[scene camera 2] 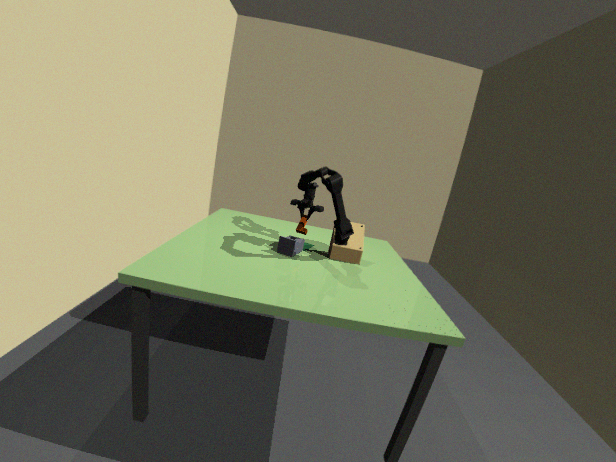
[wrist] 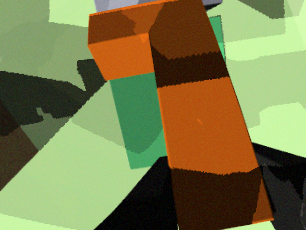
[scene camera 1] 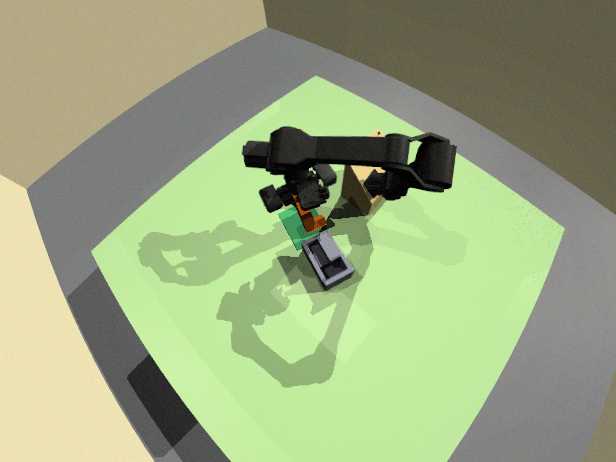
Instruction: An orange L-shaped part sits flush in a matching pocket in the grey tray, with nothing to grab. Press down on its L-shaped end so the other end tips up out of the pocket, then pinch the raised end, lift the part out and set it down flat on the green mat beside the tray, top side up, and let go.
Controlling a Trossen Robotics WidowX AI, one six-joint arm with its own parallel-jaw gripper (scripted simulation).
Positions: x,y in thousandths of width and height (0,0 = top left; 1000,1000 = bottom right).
Scene:
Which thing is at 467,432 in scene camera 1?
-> My gripper.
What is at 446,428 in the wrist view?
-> A dark green mat.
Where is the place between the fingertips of my gripper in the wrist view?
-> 675,693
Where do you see a dark green mat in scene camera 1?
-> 472,471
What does my gripper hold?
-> An orange L-shaped part.

